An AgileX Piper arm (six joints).
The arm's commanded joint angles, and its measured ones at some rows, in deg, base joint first. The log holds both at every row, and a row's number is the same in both.
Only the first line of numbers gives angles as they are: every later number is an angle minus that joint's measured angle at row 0.
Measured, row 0:
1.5 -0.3 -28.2 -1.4 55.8 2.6
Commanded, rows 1 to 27:
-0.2 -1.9 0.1 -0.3 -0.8 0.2
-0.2 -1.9 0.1 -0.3 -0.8 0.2
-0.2 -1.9 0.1 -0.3 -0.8 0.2
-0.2 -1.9 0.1 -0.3 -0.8 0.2
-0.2 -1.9 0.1 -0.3 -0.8 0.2
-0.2 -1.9 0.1 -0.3 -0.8 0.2
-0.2 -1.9 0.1 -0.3 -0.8 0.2
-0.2 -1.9 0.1 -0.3 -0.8 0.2
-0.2 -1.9 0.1 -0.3 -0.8 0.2
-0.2 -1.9 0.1 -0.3 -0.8 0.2
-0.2 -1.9 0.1 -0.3 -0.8 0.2
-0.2 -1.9 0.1 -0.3 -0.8 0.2
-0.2 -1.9 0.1 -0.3 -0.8 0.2
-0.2 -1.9 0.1 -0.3 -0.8 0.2
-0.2 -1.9 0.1 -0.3 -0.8 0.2
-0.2 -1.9 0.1 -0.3 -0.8 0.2
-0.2 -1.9 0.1 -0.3 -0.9 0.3
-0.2 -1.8 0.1 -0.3 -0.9 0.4
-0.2 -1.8 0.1 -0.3 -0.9 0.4
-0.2 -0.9 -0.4 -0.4 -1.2 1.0
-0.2 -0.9 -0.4 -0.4 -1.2 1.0
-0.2 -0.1 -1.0 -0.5 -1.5 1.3
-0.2 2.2 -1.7 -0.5 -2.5 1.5
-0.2 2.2 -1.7 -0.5 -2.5 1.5
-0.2 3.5 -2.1 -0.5 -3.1 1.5
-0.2 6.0 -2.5 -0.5 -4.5 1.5
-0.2 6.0 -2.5 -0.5 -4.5 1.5
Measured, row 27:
0.0 2.9 -1.7 -0.2 -1.9 0.8
